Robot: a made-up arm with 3 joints. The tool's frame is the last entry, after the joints. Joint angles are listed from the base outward. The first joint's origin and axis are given. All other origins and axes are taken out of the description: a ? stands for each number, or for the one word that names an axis. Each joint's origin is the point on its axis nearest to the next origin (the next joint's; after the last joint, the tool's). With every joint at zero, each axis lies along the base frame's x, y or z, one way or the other. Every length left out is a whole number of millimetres.
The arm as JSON. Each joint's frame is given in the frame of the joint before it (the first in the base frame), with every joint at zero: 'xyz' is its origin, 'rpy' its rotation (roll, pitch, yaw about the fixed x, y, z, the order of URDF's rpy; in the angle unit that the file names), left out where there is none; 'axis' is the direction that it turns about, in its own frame. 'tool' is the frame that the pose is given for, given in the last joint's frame.
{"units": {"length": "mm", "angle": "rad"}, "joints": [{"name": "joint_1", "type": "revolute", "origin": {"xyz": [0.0, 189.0, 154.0]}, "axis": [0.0, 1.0, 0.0]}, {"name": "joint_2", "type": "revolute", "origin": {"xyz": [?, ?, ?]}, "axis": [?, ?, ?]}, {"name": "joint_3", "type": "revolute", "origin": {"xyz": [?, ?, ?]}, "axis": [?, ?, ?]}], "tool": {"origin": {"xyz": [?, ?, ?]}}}
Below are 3 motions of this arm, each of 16 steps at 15 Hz.
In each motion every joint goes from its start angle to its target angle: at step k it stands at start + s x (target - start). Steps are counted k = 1, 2, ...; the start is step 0. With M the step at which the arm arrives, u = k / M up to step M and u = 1 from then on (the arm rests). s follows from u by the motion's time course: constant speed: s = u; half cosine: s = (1 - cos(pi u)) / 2; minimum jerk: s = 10 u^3 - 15 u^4 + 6 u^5.
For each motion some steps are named. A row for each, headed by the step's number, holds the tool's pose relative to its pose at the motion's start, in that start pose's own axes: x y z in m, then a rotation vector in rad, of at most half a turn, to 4 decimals.
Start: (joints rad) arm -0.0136 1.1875 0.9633
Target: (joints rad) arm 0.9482 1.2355 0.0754
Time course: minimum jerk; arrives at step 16
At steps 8, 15, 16:
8: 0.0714 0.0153 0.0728 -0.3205 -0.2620 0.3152
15: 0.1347 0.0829 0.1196 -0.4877 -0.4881 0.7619
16: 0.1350 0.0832 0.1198 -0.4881 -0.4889 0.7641

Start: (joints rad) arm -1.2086 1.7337 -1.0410
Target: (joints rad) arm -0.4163 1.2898 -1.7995
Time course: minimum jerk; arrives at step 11
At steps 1, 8, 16:
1: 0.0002 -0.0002 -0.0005 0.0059 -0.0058 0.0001
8: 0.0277 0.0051 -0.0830 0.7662 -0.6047 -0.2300
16: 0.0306 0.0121 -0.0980 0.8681 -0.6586 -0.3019

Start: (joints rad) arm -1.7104 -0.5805 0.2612
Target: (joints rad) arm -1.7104 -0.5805 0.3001
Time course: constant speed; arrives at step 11
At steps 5, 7, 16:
5: -0.0012 0.0000 -0.0002 0.0000 0.0177 0.0000
7: -0.0017 0.0000 -0.0003 0.0000 0.0248 0.0000
16: -0.0027 0.0000 -0.0005 0.0000 0.0389 0.0000

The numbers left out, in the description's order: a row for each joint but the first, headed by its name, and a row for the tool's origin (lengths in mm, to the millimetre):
joint_2: xyz 11.0 0.0 -48.0, axis -1.0 0.0 0.0
joint_3: xyz 0.0 -160.0 223.0, axis 0.0 1.0 0.0
tool: xyz 14.0 0.0 -70.0

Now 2 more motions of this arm.
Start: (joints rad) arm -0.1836 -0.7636 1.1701
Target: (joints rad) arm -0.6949 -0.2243 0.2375
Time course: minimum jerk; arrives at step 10
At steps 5, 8, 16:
5: -0.0010 0.0440 0.0229 -0.2852 -0.6699 -0.1290
8: -0.0128 0.0909 0.0322 -0.5643 -1.2796 -0.1659
16: -0.0151 0.0977 0.0321 -0.6029 -1.3596 -0.1658

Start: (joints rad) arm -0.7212 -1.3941 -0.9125
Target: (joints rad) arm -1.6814 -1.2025 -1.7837
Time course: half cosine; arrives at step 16
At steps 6, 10, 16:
6: 0.0550 0.0426 -0.0179 0.2228 -0.3276 0.1968
10: 0.1013 0.1088 -0.0091 0.5724 -0.7398 0.3529
16: 0.1176 0.1573 0.0197 0.9078 -1.0612 0.3958

